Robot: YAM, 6 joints.
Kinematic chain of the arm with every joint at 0, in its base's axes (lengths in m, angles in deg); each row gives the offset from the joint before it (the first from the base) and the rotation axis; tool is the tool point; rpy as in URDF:
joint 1: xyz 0 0 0.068 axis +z
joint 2: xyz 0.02 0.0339 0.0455 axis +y
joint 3: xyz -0.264 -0.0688 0 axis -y
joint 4: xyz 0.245 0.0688 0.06 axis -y
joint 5: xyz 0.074 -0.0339 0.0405 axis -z
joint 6: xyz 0.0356 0 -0.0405 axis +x
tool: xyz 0 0 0 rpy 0 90 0
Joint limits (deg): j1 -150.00..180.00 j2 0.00..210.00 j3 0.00..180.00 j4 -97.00..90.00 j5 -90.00..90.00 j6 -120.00..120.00
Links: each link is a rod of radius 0.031 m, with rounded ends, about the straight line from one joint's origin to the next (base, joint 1, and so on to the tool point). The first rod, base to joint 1, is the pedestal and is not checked.
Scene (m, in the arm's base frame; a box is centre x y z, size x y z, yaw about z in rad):
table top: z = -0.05
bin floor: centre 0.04 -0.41 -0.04 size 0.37 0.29 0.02 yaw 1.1
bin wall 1: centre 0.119 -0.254 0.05 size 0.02 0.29 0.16 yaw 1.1
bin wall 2: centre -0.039 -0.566 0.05 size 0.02 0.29 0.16 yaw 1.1
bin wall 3: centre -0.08 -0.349 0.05 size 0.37 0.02 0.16 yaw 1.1
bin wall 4: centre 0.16 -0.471 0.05 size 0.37 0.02 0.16 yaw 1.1
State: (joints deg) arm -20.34 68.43 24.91 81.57 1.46 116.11
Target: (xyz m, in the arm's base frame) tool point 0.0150 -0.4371 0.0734
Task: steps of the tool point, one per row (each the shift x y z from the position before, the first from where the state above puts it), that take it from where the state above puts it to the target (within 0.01 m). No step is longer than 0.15 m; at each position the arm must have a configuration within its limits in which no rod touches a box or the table.
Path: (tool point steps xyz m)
1: 0.0104 -0.0714 0.0007
2: -0.0125 -0.0801 -0.0064
3: -0.0390 -0.0806 -0.0137
4: -0.0665 -0.0717 -0.0210
5: -0.0911 -0.0531 -0.0279
6: 0.0003 -0.0078 -0.0804
7: -0.0003 0.0078 -0.0793

